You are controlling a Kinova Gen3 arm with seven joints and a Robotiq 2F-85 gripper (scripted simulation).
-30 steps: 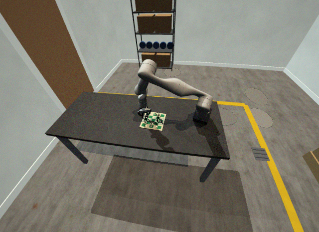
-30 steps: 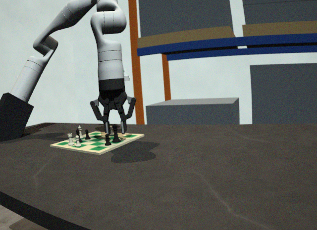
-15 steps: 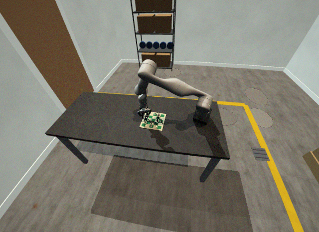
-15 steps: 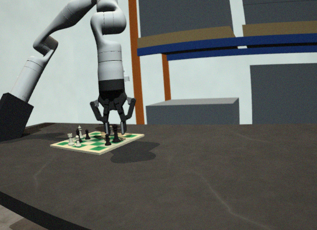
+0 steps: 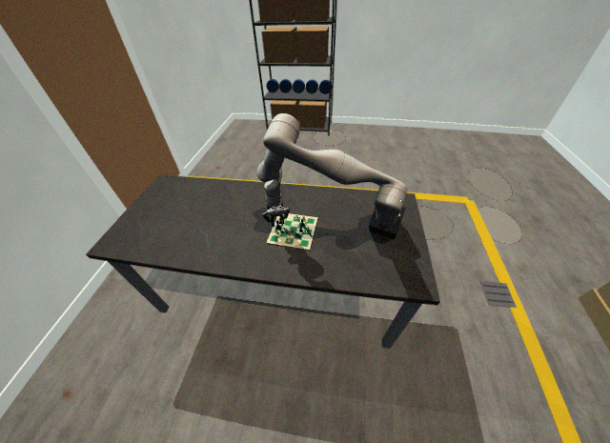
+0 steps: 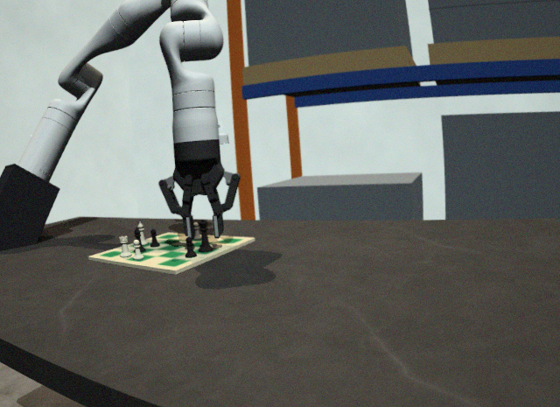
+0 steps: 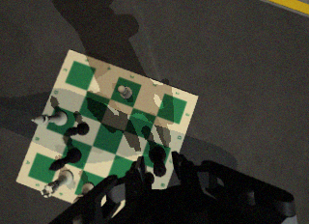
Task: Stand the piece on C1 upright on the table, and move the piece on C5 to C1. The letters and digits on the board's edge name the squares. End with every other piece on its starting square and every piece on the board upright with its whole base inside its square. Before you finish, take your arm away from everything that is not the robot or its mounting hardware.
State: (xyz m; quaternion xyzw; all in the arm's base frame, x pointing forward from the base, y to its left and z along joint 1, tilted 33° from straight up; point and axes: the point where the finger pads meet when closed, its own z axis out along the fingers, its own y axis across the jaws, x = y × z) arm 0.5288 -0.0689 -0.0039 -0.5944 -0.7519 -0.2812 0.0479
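The tall black piece is 1 cm below my hand. Round my hand: green-and-cream chessboard 8 cm behind, 1 cm to the left, 4 cm below; then white rook 13 cm behind, 5 cm to the right, 2 cm below; then white bishop 16 cm behind, 3 cm to the left, 2 cm below.
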